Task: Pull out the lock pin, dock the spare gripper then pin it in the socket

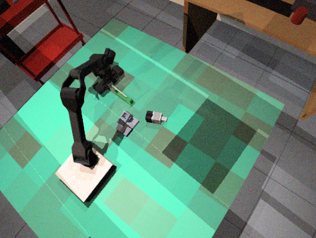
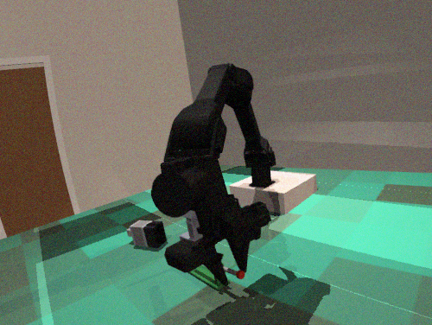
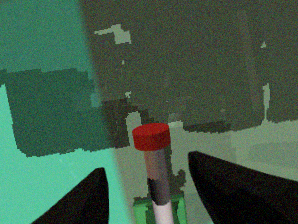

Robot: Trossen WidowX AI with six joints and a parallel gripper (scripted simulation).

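Now: gripper tip 10 cm to the left of the green pin rest, 1 cm past it and 1 cm above it. From my gripper tip the other things lie so: grey mount 21 cm to the right, 13 cm behind, 2 cm above; then spare gripper 34 cm to the right, 3 cm behind.
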